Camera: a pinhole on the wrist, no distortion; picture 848 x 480 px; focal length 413.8 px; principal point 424.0 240.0 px. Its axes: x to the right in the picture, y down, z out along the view. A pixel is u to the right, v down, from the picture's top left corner.
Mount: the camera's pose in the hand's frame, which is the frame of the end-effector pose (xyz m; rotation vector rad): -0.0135 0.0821 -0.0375 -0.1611 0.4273 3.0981
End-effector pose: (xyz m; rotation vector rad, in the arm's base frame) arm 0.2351 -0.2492 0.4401 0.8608 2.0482 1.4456
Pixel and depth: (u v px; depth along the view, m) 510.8 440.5 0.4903
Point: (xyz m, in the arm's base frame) 0.6873 -0.0666 0.2754
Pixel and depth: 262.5 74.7 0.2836
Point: 0.3944 0.0049 0.6226
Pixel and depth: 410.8 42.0 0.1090
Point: 0.3205 -0.1904 0.5767
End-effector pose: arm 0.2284 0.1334 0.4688 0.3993 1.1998 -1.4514
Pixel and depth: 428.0 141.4 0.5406
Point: 0.7254 -0.1353 0.5563
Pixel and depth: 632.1 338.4 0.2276
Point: 0.4209 0.0786 0.6261
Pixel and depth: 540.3 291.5 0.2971
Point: 0.4695 0.0181 0.6186
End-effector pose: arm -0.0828 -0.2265 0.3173 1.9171 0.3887 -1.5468
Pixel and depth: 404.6 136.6 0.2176
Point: -0.0951 -0.4687 0.3795
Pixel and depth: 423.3 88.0 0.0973
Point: -0.0396 -0.3600 0.3750
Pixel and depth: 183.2 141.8 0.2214
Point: -0.0766 -0.4976 0.2658
